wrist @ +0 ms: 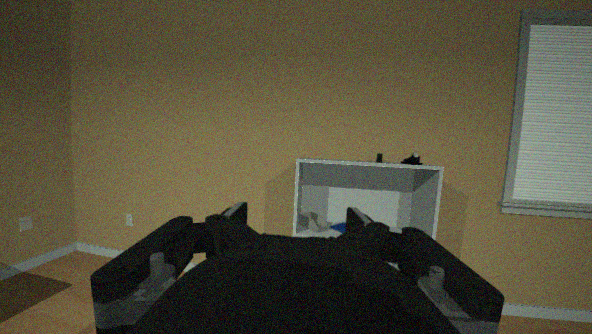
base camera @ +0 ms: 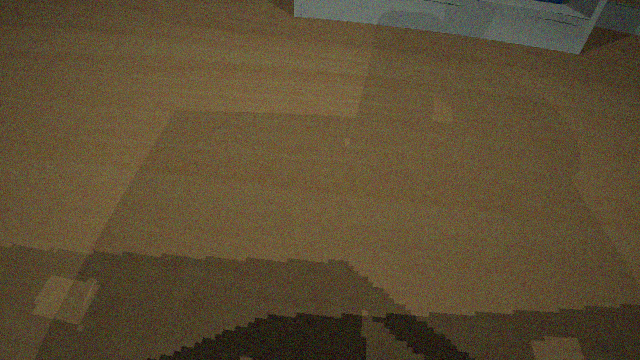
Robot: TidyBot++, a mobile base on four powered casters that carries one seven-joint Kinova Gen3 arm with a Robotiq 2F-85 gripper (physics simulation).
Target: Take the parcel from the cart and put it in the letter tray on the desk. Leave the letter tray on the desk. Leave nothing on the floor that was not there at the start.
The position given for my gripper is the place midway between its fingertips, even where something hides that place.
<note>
I see my gripper (wrist: 296,215), a white open-fronted unit (wrist: 400,195) and a window frame (wrist: 540,178).
</note>
